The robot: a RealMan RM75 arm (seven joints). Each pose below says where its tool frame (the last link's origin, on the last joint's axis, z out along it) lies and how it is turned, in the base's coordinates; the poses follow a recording.
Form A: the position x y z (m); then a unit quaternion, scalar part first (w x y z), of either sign.
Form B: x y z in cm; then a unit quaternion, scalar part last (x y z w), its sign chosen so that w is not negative. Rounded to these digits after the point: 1 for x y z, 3 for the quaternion.
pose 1, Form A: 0.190 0.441 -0.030 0.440 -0.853 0.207 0.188
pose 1, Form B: 19.0 44.1 -3.0 -0.853 0.207 0.188 0.440
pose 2, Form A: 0.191 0.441 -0.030 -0.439 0.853 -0.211 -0.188
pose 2, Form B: 19.1 44.1 -3.0 -0.853 0.211 0.188 0.439
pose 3, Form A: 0.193 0.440 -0.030 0.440 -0.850 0.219 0.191
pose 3, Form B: 19.3 44.0 -3.0 -0.850 0.219 0.191 0.440
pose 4, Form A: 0.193 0.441 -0.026 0.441 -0.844 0.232 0.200
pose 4, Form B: 19.3 44.1 -2.6 -0.844 0.232 0.200 0.441
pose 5, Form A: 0.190 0.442 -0.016 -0.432 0.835 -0.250 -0.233
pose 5, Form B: 19.0 44.2 -1.6 -0.835 0.250 0.233 0.432
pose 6, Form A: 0.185 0.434 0.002 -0.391 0.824 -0.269 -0.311
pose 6, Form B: 18.5 43.4 0.2 -0.824 0.269 0.311 0.391
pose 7, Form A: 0.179 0.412 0.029 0.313 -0.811 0.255 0.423
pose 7, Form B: 17.9 41.2 2.9 -0.811 0.255 0.423 0.313
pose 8, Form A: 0.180 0.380 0.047 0.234 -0.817 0.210 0.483
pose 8, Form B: 18.0 38.0 4.7 -0.817 0.210 0.483 0.234
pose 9, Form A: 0.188 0.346 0.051 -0.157 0.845 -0.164 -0.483
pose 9, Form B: 18.8 34.6 5.1 -0.845 0.164 0.483 0.157
